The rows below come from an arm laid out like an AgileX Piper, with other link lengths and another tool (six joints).
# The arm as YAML. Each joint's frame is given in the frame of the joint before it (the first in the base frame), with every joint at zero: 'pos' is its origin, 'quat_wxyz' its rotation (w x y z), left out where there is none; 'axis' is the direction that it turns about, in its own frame. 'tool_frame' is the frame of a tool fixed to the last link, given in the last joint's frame.
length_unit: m
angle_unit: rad
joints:
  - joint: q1
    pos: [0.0, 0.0, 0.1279]
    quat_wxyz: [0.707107, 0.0, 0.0, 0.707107]
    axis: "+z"
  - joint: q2
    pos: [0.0, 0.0, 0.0]
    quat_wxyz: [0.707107, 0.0, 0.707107, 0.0]
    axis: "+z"
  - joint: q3
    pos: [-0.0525, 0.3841, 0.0]
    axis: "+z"
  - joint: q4
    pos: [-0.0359, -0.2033, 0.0]
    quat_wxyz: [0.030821, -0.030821, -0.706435, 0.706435]
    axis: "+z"
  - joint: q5
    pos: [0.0, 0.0, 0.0]
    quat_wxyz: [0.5, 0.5, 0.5, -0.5]
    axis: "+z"
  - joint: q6
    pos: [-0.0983, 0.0, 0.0]
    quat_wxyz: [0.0, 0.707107, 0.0, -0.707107]
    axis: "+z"
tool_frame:
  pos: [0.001, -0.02, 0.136]
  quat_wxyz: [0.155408, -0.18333, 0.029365, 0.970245]
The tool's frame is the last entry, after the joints.
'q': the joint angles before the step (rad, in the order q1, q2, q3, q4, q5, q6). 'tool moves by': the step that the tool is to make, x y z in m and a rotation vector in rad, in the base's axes. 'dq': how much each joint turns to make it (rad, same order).
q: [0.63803, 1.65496, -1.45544, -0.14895, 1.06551, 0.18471]
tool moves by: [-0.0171, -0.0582, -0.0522, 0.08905, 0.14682, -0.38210]
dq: [-0.12601, -0.03460, 0.24542, 0.06132, -0.10872, 0.27287]
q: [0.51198, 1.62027, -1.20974, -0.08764, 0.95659, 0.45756]
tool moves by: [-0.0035, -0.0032, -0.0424, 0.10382, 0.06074, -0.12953]
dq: [-0.06173, 0.03076, 0.16278, 0.12254, -0.18689, 0.02357]
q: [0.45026, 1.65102, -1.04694, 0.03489, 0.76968, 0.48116]
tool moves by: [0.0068, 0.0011, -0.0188, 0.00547, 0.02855, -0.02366]
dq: [-0.01389, 0.04806, 0.01934, 0.02267, -0.04388, -0.00396]
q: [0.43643, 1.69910, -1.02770, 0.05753, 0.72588, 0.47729]
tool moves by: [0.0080, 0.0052, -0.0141, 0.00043, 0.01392, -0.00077]
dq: [-0.00003, 0.04543, 0.00017, 0.01147, -0.03291, -0.00777]
